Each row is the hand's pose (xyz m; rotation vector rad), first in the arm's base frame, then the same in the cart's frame.
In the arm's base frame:
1: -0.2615 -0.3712 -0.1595 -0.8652 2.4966 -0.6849
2: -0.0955 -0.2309 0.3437 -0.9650 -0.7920 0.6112
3: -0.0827 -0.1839 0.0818 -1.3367 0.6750 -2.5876
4: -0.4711 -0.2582 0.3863 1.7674 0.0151 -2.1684
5: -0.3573 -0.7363 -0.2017 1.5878 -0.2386 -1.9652
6: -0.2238 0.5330 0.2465 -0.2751 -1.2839 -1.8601
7: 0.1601 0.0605 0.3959 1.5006 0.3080 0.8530
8: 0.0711 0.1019 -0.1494 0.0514 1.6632 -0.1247
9: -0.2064 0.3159 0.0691 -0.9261 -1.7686 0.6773
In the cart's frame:
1: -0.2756 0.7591 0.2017 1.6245 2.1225 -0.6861
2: -0.4495 0.6641 0.7127 -1.1257 -0.2303 -1.2920
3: -0.2838 0.5958 0.5156 -0.2835 -1.4025 1.5617
4: -0.3998 1.0398 0.7120 -1.3595 0.9339 1.0314
5: -0.5347 0.9105 -0.0312 -1.2235 1.1361 1.3090
6: 0.2663 0.6317 1.0226 0.5493 0.5352 2.1552
7: -0.2965 0.3735 0.9251 1.1560 -1.4358 -0.2027
8: 0.0303 0.3535 0.4781 1.6273 0.6546 -1.0240
9: 0.1692 0.6223 0.7592 -1.9626 -0.7663 -1.0187

